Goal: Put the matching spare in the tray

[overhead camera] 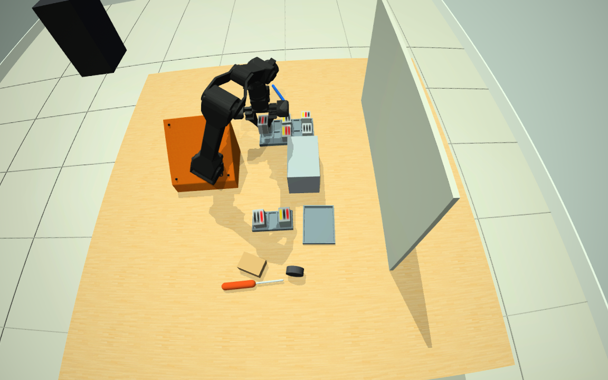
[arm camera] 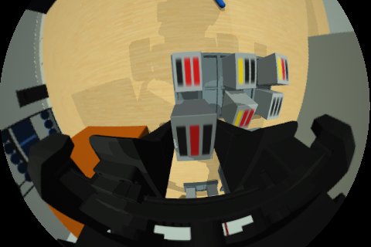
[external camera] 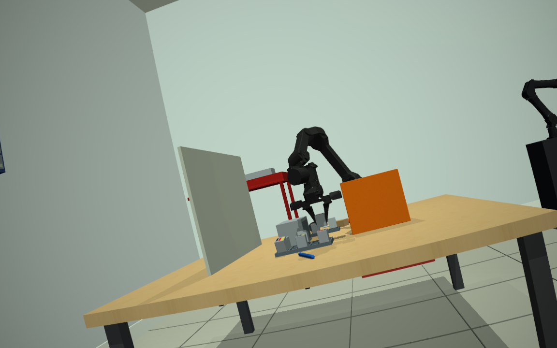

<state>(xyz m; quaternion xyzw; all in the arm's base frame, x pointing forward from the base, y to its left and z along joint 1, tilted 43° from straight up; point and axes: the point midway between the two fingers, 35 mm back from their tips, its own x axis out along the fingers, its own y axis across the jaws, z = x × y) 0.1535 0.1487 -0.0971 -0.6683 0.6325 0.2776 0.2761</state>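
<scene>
My gripper tip is 35 cm to the left of the grey tray, 18 cm short of it and 7 cm above it. The rest, counted from my gripper tip: mounted unit 14 cm to the right, 14 cm ahead, 2 cm below; grey spare 2 cm above; blue pen 24 cm to the left, 7 cm below, 4 cm ahead.
</scene>
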